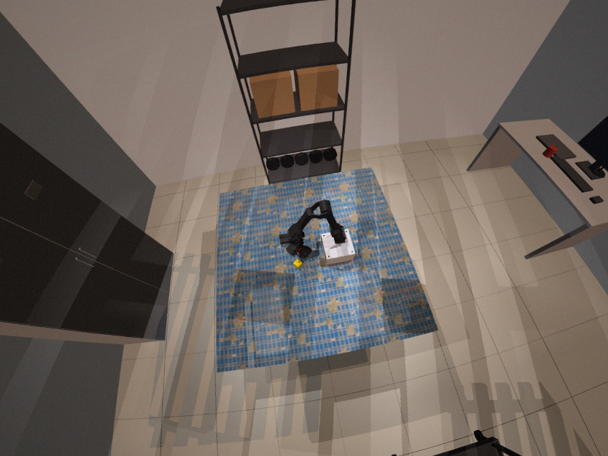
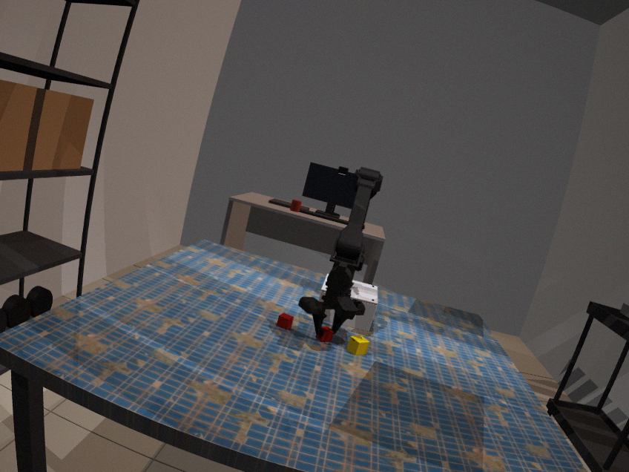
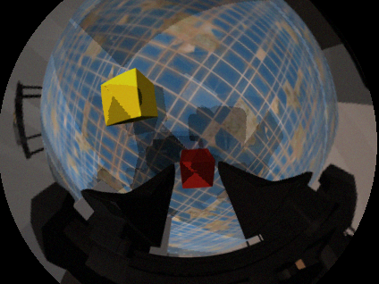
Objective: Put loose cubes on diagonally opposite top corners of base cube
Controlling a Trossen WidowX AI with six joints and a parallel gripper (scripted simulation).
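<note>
My gripper tip is 10 cm to the right of the yellow cube and 1 cm short of it.
</note>
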